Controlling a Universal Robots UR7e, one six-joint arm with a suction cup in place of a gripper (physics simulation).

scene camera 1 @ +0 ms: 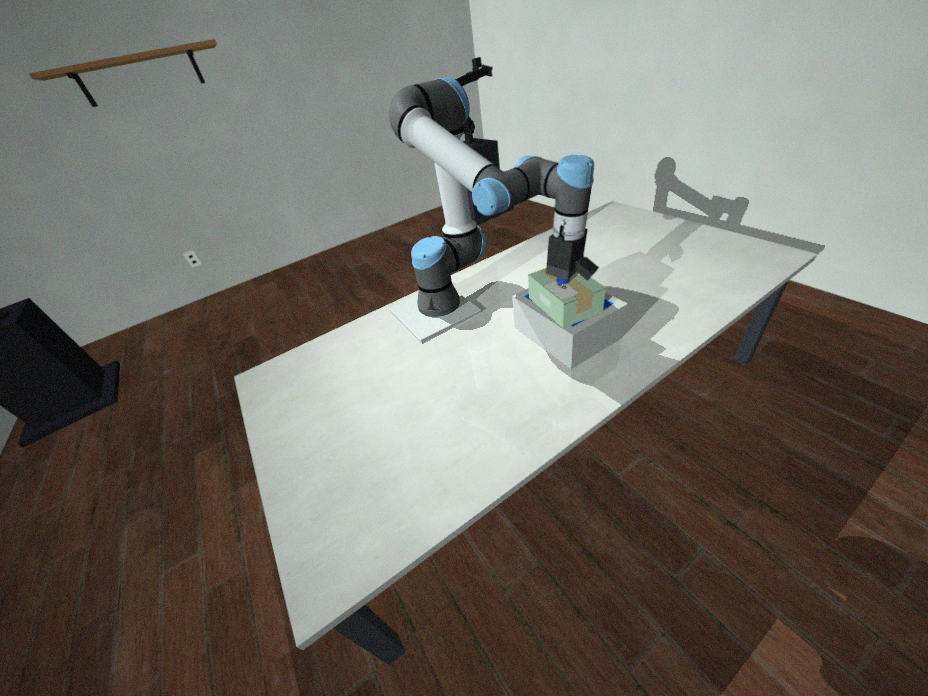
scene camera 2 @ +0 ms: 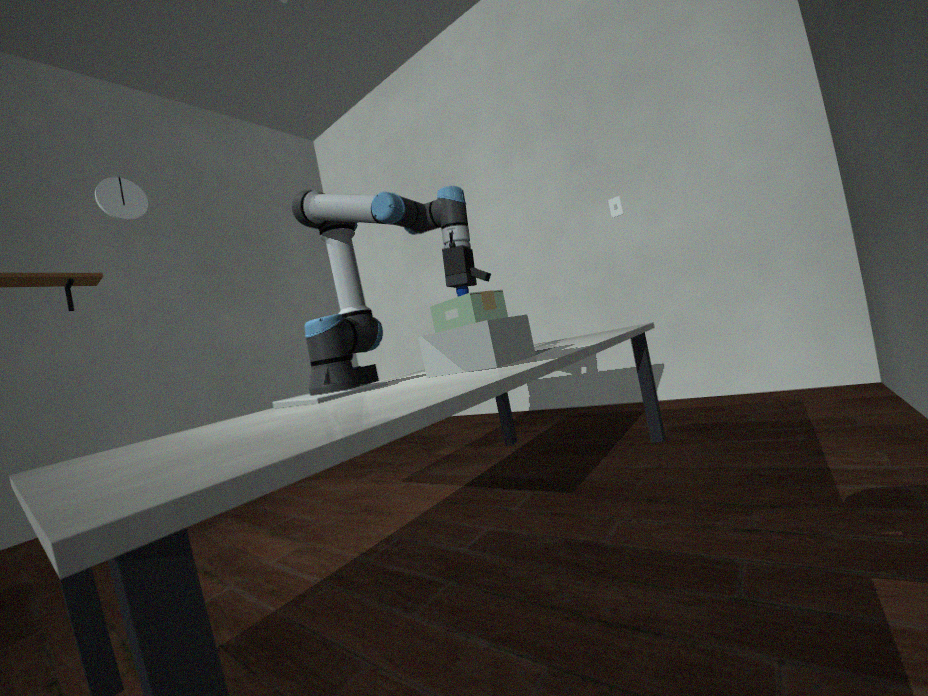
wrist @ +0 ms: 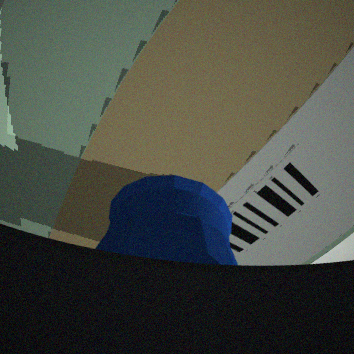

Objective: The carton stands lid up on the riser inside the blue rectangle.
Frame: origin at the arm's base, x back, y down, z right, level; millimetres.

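Seen in the pictures: hand at its tool point: (scene camera 1: 562,284) (wrist: 172,202); arm's base at its link origin: (scene camera 1: 439,304) (scene camera 2: 335,390).
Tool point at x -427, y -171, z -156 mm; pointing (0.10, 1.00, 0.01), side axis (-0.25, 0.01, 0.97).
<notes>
Offsets run from my tool point to a thing's top centre. "pt": to the spot under its first point. Level surfaces: height alone.
A pale green carton @[dx -4, dy -12, dz -6 mm] (scene camera 1: 565,298) (scene camera 2: 468,308) with a tan tape strip and a white barcode label stands lid up on the grey riser @[dx +6, dy +66, dz -30 mm] (scene camera 1: 565,340) (scene camera 2: 503,341). A little of the blue rectangle @[pt dx -89, dy +67, dz -87 mm] (scene camera 1: 608,303) shows at the carton's edges. My blue suction cup (scene camera 1: 562,279) (scene camera 2: 461,290) (wrist: 172,218) presses straight down on the lid, at the seam between the tape and the label. The wrist view is filled by the carton's lid @[pt dx -40, dy -12, dz -6 mm] (wrist: 211,88). The carton rests level on the riser.
The riser stands on a long white table @[dy +187 mm] (scene camera 1: 392,442) (scene camera 2: 323,414), close to its far edge. The arm's base (scene camera 1: 437,300) (scene camera 2: 337,366) sits on a thin plate to the riser's left. Wooden floor lies all around.
</notes>
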